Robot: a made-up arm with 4 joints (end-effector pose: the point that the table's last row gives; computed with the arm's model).
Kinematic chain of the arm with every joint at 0, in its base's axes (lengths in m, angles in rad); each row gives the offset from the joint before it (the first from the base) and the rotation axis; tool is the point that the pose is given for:
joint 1: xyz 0 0 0.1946 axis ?
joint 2: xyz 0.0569 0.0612 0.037 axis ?
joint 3: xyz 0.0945 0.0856 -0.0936 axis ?
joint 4: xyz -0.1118 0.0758 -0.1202 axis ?
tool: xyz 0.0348 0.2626 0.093
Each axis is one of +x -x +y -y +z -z.
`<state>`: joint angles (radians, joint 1 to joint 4).
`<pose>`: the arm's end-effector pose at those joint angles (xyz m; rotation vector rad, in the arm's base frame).
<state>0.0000 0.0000 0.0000 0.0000</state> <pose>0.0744 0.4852 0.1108 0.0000 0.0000 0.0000</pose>
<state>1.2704 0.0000 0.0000 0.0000</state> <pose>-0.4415 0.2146 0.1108 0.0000 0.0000 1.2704</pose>
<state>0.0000 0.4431 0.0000 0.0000</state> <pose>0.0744 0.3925 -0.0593 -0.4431 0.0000 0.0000</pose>
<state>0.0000 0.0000 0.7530 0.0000</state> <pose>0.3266 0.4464 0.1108 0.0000 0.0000 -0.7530</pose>
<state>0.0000 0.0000 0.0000 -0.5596</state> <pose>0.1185 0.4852 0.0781 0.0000 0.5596 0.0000</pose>
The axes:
joint 1: +z
joint 2: -x
joint 3: -z
joint 4: -y

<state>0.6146 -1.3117 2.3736 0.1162</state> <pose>0.2810 0.3818 0.1081 0.0266 1.3734 -1.4556</pose>
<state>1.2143 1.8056 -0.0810 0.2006</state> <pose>0.1484 -0.0253 -0.1452 -1.5375 -1.1594 1.0837</pose>
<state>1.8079 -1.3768 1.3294 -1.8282</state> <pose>-0.4659 0.3737 0.3720 0.4402 -2.9997 -0.3446</pose>
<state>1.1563 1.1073 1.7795 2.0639</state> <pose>0.2513 0.4641 -0.0678 0.7739 2.9635 0.2691</pose>
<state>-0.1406 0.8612 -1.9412 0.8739</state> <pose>-0.1268 -0.1408 0.2903 0.2488 0.1974 1.6591</pose>
